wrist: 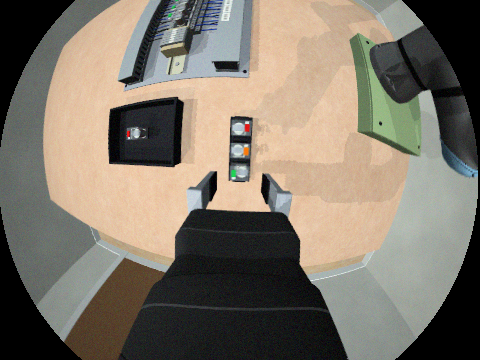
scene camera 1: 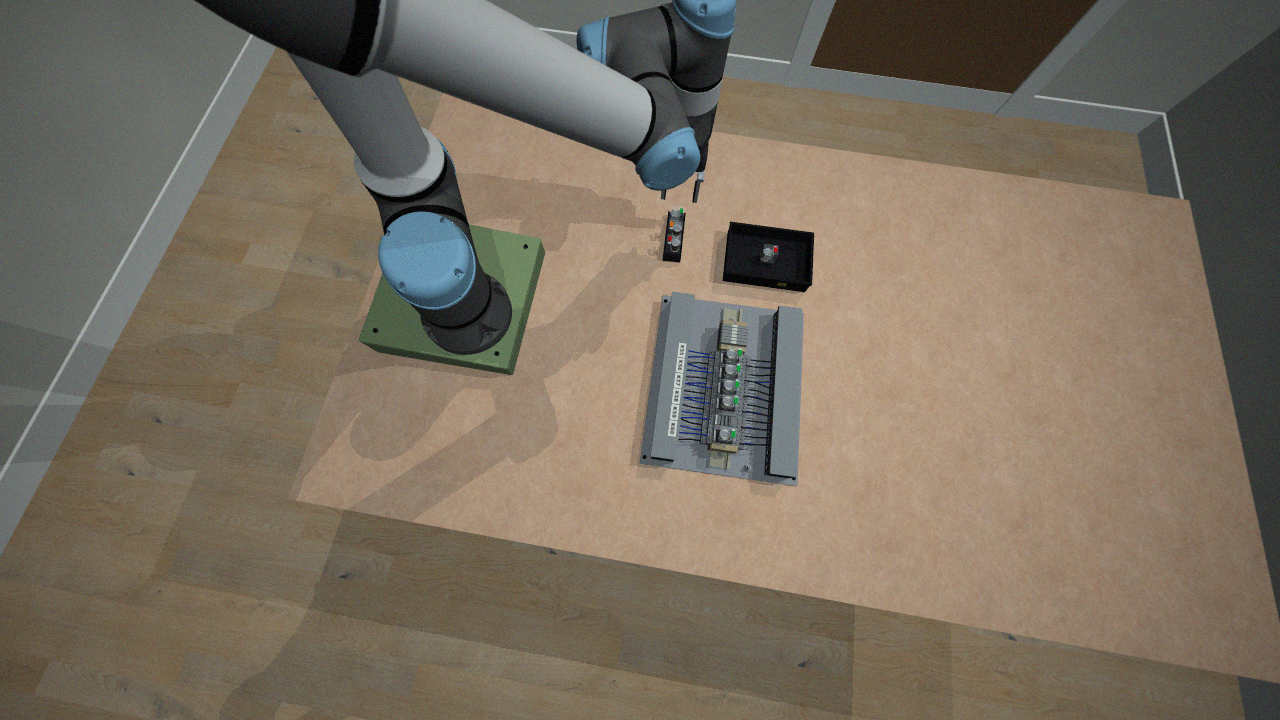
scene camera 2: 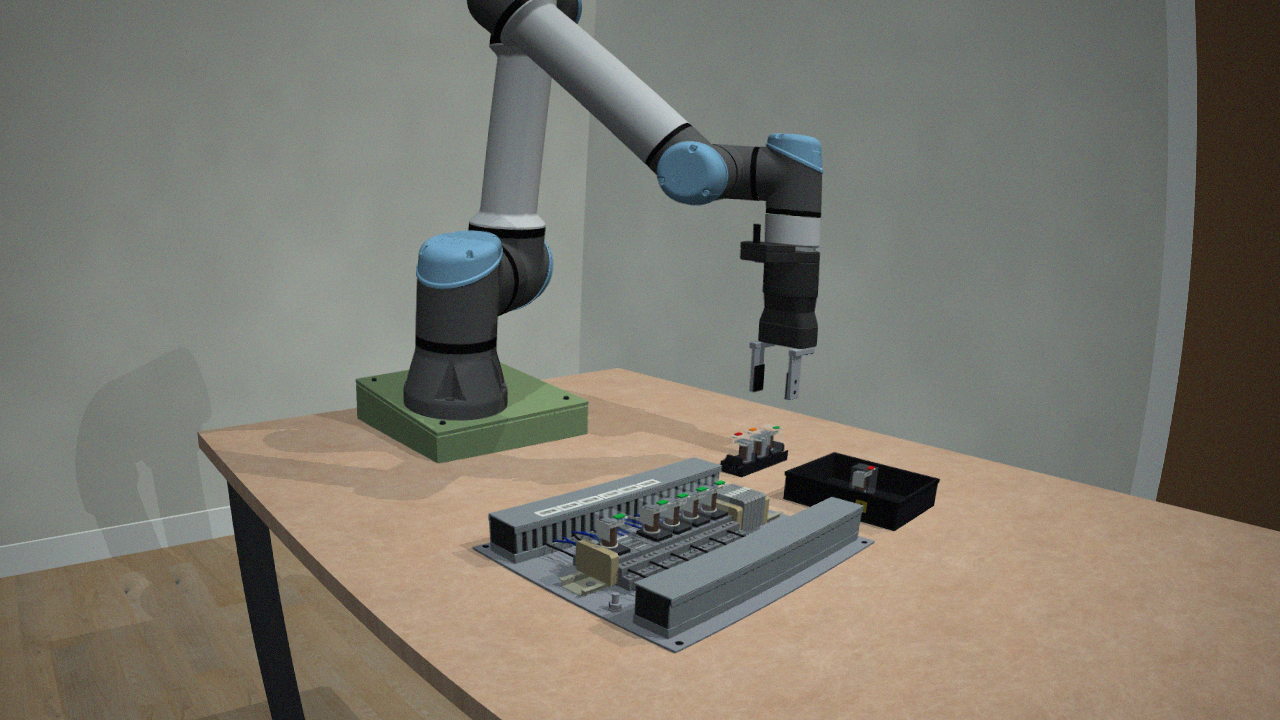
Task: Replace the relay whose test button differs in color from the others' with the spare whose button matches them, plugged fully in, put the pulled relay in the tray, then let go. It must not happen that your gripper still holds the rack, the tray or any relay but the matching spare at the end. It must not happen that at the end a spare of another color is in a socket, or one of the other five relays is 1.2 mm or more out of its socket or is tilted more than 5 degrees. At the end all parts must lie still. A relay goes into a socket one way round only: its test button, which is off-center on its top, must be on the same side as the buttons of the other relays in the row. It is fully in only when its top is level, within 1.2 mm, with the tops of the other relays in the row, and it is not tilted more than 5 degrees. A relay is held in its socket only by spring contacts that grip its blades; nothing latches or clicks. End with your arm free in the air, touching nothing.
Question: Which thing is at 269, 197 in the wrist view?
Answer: My gripper.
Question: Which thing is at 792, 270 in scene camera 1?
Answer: A black tray.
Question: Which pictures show the black tray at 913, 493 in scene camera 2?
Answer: The wrist view, scene camera 1 and scene camera 2: all of them.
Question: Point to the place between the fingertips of my gripper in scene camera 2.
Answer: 773, 394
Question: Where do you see a black tray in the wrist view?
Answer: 163, 117
